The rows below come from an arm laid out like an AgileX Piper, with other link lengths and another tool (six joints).
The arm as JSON. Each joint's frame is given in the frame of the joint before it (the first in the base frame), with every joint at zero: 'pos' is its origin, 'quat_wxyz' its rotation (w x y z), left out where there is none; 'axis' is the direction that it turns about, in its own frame. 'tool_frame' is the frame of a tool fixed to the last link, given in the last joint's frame.
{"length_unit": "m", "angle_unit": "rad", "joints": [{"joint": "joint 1", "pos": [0.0, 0.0, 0.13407], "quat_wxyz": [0.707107, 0.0, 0.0, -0.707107], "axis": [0.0, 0.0, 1.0]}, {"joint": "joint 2", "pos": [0.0, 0.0, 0.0], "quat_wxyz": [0.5, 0.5, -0.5, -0.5], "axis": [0.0, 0.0, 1.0]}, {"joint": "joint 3", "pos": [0.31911, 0.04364, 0.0], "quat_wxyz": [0.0, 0.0, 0.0, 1.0], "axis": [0.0, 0.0, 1.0]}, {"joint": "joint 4", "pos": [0.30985, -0.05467, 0.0], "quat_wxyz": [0.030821, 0.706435, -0.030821, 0.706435], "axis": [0.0, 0.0, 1.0]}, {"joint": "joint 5", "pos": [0.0, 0.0, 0.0], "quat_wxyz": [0.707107, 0.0, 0.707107, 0.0], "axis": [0.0, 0.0, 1.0]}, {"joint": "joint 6", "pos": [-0.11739, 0.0, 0.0], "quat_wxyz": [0.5, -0.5, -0.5, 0.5], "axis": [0.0, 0.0, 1.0]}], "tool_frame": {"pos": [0.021, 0.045, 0.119], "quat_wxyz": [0.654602, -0.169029, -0.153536, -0.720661]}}
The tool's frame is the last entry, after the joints.
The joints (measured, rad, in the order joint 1, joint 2, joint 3, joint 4, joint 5, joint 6), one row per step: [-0.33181, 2.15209, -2.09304, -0.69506, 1.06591, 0.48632]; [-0.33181, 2.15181, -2.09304, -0.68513, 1.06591, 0.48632]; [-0.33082, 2.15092, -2.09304, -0.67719, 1.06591, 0.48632]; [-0.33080, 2.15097, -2.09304, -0.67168, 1.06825, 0.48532]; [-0.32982, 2.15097, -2.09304, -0.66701, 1.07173, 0.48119]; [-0.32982, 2.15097, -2.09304, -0.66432, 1.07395, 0.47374]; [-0.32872, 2.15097, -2.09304, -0.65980, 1.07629, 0.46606]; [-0.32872, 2.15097, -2.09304, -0.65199, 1.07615, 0.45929]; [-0.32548, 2.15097, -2.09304, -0.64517, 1.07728, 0.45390]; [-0.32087, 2.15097, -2.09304, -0.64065, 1.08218, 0.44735]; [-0.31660, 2.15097, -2.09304, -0.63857, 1.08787, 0.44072]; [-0.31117, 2.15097, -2.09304, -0.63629, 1.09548, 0.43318]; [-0.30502, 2.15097, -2.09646, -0.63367, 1.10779, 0.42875]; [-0.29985, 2.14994, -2.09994, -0.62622, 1.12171, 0.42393]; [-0.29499, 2.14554, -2.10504, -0.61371, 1.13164, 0.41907]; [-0.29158, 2.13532, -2.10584, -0.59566, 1.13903, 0.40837]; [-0.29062, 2.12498, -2.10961, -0.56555, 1.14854, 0.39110]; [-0.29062, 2.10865, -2.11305, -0.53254, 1.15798, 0.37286]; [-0.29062, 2.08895, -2.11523, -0.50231, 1.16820, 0.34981]
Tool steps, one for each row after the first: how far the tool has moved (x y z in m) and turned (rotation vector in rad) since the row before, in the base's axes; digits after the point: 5 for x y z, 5 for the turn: [0.00042, 0.00121, -0.00152, 0.00929, -0.00350, 0.00028]; [0.00061, 0.00156, -0.00078, 0.00722, -0.00342, 0.00122]; [-0.00019, 0.00069, -0.00116, 0.00556, 0.00065, -0.00061]; [0.00001, 0.00112, -0.00102, 0.00414, 0.00384, 0.00174]; [-0.00002, 0.00033, -0.00050, 0.00095, 0.00579, 0.00375]; [0.00046, 0.00117, -0.00082, 0.00265, 0.00543, 0.00501]; [0.00071, 0.00098, -0.00115, 0.00535, 0.00190, 0.00494]; [0.00150, 0.00265, -0.00112, 0.00516, 0.00223, 0.00646]; [0.00111, 0.00314, -0.00108, 0.00365, 0.00656, 0.00634]; [0.00069, 0.00264, -0.00075, 0.00153, 0.00799, 0.00555]; [0.00072, 0.00332, -0.00094, 0.00196, 0.00998, 0.00624]; [0.00013, 0.00369, -0.00004, 0.00339, 0.00819, 0.00205]; [-0.00047, 0.00385, -0.00030, 0.00801, 0.00723, 0.00066]; [0.00022, 0.00448, 0.00204, 0.01038, -0.00200, 0.00310]; [-0.00040, 0.00485, 0.00334, 0.01292, -0.00330, 0.00789]; [-0.00046, 0.00523, 0.00269, 0.02216, -0.00407, 0.01036]; [-0.00139, 0.00558, 0.00595, 0.02287, -0.00999, 0.01136]; [-0.00210, 0.00556, 0.00802, 0.01807, -0.00804, 0.01542]
